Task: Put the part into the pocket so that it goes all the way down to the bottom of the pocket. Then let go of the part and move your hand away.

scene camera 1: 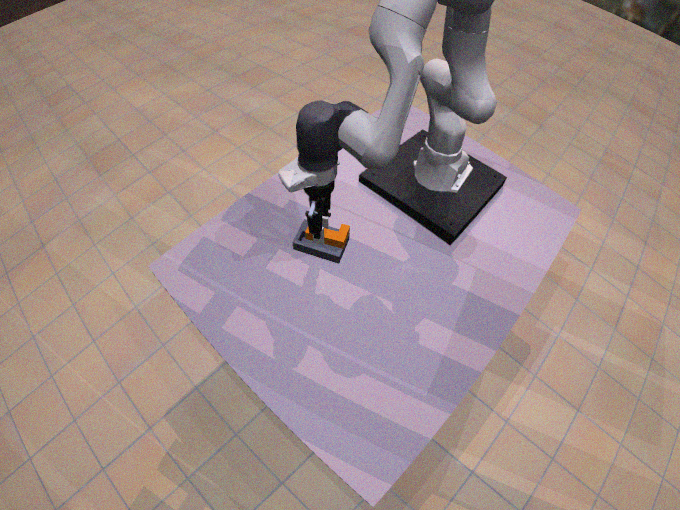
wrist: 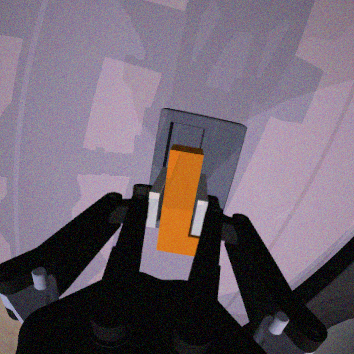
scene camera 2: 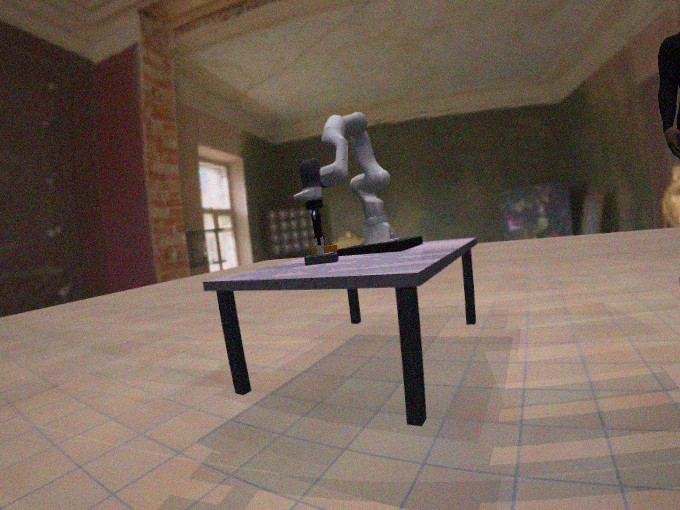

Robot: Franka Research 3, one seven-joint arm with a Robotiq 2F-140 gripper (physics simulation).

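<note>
The orange part [scene camera 1: 335,237] [scene camera 2: 331,248] [wrist: 184,182] is a long bar with a raised-looking end at the right in scene camera 1. My gripper [scene camera 1: 315,232] [scene camera 2: 319,244] [wrist: 181,183] points down, shut on the part's bar. The dark grey block with the pocket [scene camera 1: 318,251] [scene camera 2: 321,259] [wrist: 225,150] lies below the part on the table. In the wrist view, the far end of the pocket shows past the part's far end, and the bar lies roughly along the pocket. The part stands above the block's rim; its underside and the pocket's near end are hidden.
The purple table top [scene camera 1: 378,340] [scene camera 2: 373,266] carries the block near its left side in scene camera 1. The arm's black base plate [scene camera 1: 439,219] [scene camera 2: 409,243] stands behind and to the right. The table's left edge lies beyond the block.
</note>
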